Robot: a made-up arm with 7 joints. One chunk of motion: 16 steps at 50 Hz.
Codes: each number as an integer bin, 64 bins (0 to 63) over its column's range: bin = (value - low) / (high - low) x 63, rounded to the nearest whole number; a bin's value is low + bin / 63 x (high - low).
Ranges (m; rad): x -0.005..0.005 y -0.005..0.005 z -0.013..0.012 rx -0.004..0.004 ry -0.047..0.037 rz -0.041..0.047
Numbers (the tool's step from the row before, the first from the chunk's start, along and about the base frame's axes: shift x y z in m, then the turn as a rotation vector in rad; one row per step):
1: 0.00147 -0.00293 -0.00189 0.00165 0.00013 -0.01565
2: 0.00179 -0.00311 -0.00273 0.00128 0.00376 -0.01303
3: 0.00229 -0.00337 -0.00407 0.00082 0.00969 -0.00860
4: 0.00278 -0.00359 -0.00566 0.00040 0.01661 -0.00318
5: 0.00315 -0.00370 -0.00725 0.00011 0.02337 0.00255
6: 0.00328 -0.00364 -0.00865 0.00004 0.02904 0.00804
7: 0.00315 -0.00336 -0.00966 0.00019 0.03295 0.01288
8: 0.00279 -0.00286 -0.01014 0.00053 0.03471 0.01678
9: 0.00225 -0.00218 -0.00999 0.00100 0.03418 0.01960
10: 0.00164 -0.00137 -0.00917 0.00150 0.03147 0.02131
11: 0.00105 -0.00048 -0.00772 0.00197 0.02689 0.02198
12: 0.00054 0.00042 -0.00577 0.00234 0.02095 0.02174
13: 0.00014 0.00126 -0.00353 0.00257 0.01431 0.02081
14: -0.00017 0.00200 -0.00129 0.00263 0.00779 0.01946
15: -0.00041 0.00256 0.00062 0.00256 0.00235 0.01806
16: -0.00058 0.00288 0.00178 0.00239 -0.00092 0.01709
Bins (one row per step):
1: 41 13 28 44 35 18
2: 43 12 26 42 38 20
3: 46 10 23 38 43 23
4: 49 9 18 35 48 27
5: 51 8 14 32 53 31
6: 52 9 11 32 57 35
7: 51 10 8 33 60 39
8: 49 13 7 36 61 41
9: 46 18 8 39 61 43
10: 42 23 10 43 59 45
11: 38 28 13 47 55 45
12: 35 34 18 50 51 45
13: 32 39 24 52 46 44
14: 30 44 30 52 41 43
15: 29 48 34 52 37 42
16: 28 50 37 50 35 42

